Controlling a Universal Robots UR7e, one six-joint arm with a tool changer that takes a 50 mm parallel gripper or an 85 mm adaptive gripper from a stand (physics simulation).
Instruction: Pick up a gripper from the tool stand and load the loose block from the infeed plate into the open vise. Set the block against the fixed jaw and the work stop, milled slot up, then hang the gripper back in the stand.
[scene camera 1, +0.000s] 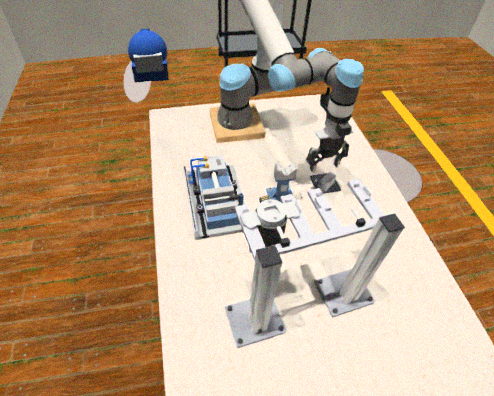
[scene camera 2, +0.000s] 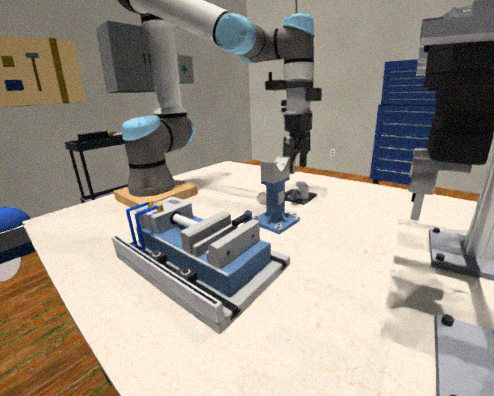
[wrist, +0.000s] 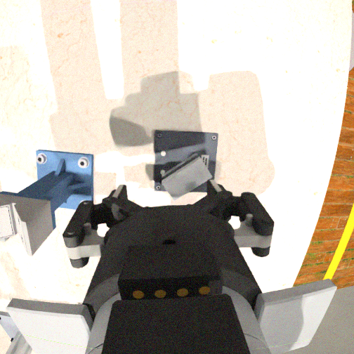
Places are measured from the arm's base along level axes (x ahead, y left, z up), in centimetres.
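Pixels of known places: arm's base at its link origin: (scene camera 1: 234, 118) (scene camera 2: 152, 188).
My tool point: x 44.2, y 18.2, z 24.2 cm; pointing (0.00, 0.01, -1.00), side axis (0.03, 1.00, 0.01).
Note:
Ahead of a thing's pixels: the offset from my tool point to its top centre. "spot": to the spot under its first point.
The grey block {dx +0.7, dy +2.8, dz -22.7 cm} (scene camera 1: 327, 183) (scene camera 2: 302, 189) (wrist: 189, 179) lies turned at an angle on the dark infeed plate {spot: dx +1.3, dy -0.5, dz -26.7 cm} (scene camera 2: 299, 199) (wrist: 185, 141). A dark band runs along its far edge in the wrist view; the slot's direction is unclear. My gripper (scene camera 1: 326, 162) (scene camera 2: 298, 166) (wrist: 168, 194), the adaptive one with black linked fingers, is on the arm. It is open and empty, pointing down above the block. The vise {dx -5.0, dy -38.3, dz -17.6 cm} (scene camera 1: 216, 197) (scene camera 2: 180, 255) is open, with a gap between the movable jaw (scene camera 2: 206, 231) and fixed jaw (scene camera 2: 236, 244). A dark work stop {dx +2.5, dy -33.9, dz -17.9 cm} (scene camera 2: 242, 219) is at the gap's far end.
A blue post {spot: dx +2.2, dy -16.3, dz -20.1 cm} (scene camera 1: 283, 187) (scene camera 2: 275, 197) (wrist: 59, 187) with a grey V-shaped top stands between vise and plate. The tool stand (scene camera 1: 327, 240) has two uprights and a raised forked rail. The other gripper (scene camera 1: 270, 233) (scene camera 2: 459, 100) hangs at its vise-side end.

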